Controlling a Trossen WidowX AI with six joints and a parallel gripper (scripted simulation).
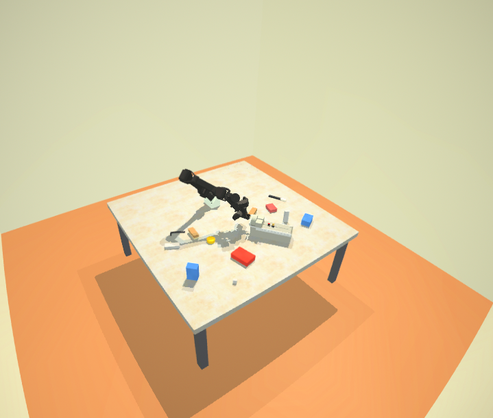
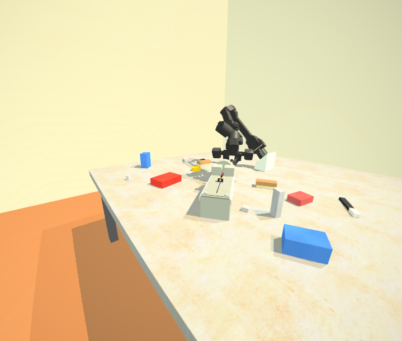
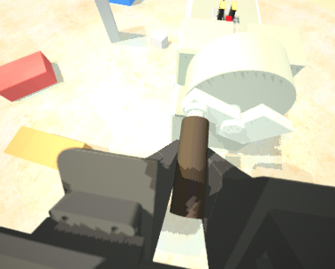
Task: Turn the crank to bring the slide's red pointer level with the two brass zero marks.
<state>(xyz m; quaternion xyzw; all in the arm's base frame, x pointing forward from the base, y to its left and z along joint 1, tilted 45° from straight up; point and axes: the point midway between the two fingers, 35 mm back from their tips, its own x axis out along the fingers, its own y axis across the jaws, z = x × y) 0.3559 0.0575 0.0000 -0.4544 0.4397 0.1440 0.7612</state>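
The crank lies 10 mm ahead of my gripper tip, 10 mm to the right of it and 20 mm above it. From my gripper tip the other things lie so: brown crank handle 10 mm behind, 10 mm to the right, 30 mm above; red pointer 120 mm ahead, 60 mm to the left, 10 mm above; yellow disc 20 mm behind, 280 mm to the right, 60 mm below.
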